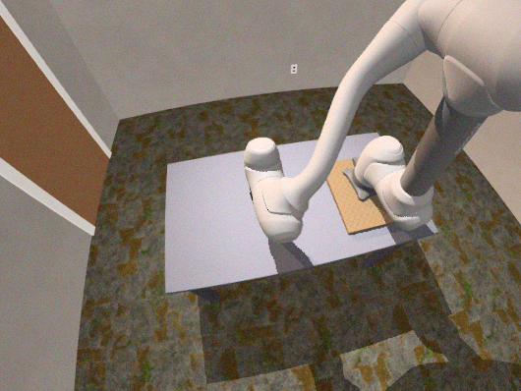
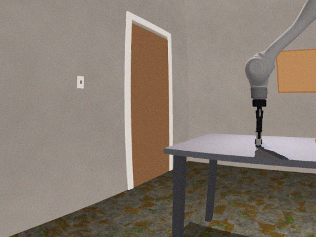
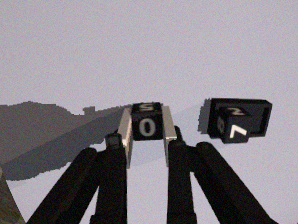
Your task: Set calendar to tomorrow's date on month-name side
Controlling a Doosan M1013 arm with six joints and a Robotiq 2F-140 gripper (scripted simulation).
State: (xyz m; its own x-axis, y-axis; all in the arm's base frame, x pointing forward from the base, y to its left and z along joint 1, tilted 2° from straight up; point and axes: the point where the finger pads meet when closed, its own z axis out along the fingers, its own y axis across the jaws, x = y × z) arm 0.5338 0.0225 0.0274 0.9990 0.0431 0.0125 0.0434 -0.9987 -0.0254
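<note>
Right now my hand is 30 mm above the dark cube.
</note>
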